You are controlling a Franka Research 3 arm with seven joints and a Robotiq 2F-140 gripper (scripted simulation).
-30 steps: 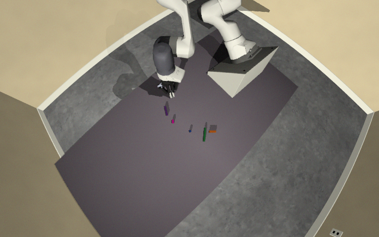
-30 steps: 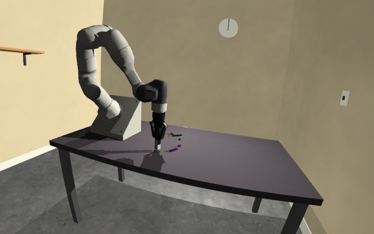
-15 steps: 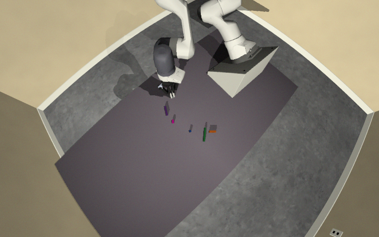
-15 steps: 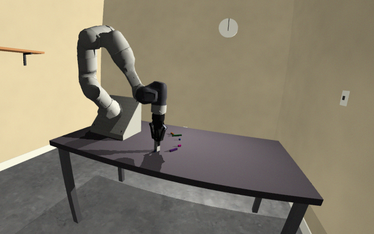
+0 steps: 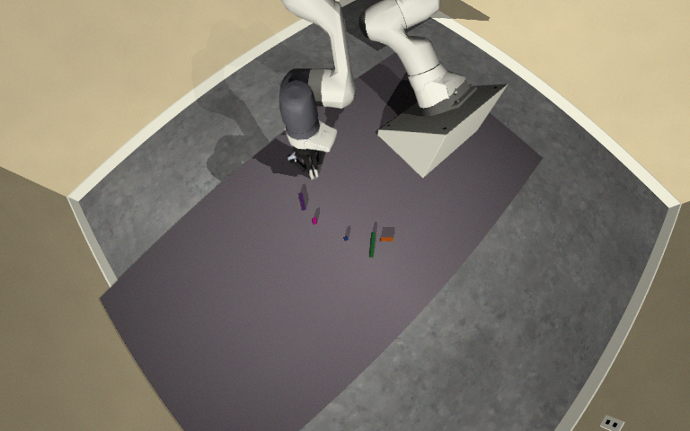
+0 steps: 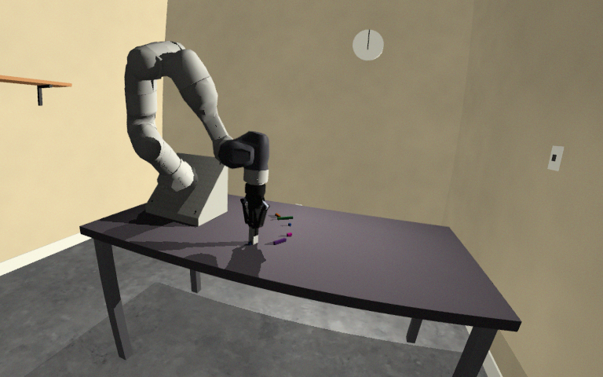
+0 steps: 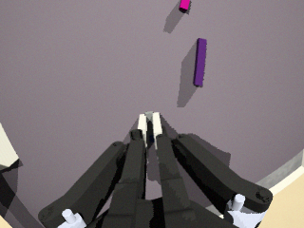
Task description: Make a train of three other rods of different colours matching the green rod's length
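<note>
Right now my hand is 3 cm above the grey rod. Also, from my hand: purple rod: 9 cm ahead, 6 cm to the left, 3 cm below; then green rod: 1 cm ahead, 31 cm to the left, 3 cm below; then magenta rod: 10 cm ahead, 14 cm to the left, 3 cm below.
</note>
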